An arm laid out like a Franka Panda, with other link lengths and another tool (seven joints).
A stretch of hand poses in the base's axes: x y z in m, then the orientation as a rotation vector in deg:
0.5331, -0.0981, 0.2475, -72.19, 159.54, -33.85
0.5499, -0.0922, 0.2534, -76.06, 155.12, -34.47
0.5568, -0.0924, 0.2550, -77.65, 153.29, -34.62
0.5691, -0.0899, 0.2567, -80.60, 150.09, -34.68
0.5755, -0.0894, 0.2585, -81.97, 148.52, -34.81
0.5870, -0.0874, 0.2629, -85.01, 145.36, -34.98
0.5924, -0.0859, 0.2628, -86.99, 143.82, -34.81
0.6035, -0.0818, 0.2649, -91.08, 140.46, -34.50
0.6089, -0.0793, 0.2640, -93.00, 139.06, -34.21
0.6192, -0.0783, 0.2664, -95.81, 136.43, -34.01
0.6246, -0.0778, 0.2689, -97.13, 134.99, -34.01
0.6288, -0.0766, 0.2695, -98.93, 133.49, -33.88
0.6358, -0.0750, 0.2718, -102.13, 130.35, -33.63
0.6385, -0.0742, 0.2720, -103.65, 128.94, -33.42
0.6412, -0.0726, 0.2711, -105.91, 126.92, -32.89
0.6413, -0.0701, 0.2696, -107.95, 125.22, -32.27
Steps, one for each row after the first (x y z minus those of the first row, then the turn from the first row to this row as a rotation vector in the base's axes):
0.0168, 0.0059, 0.0059, -0.07, -1.66, 3.82
0.0237, 0.0057, 0.0075, -0.05, -2.30, 5.41
0.0360, 0.0082, 0.0092, 0.05, -3.25, 8.31
0.0424, 0.0087, 0.0110, 0.04, -3.73, 9.70
0.0539, 0.0107, 0.0154, -0.03, -4.47, 12.65
0.0593, 0.0122, 0.0153, -0.01, -4.49, 14.34
0.0704, 0.0163, 0.0174, -0.01, -4.56, 17.92
0.0758, 0.0188, 0.0165, 0.03, -4.40, 19.52
0.0861, 0.0198, 0.0189, 0.02, -4.55, 22.13
0.0915, 0.0203, 0.0214, -0.02, -4.75, 23.46
0.0957, 0.0215, 0.0220, -0.09, -4.66, 25.04
0.1027, 0.0231, 0.0243, -0.14, -4.74, 28.10
0.1054, 0.0239, 0.0245, -0.14, -4.67, 29.52
0.1081, 0.0255, 0.0236, -0.01, -4.46, 31.59
0.1082, 0.0280, 0.0221, 0.17, -4.13, 33.40

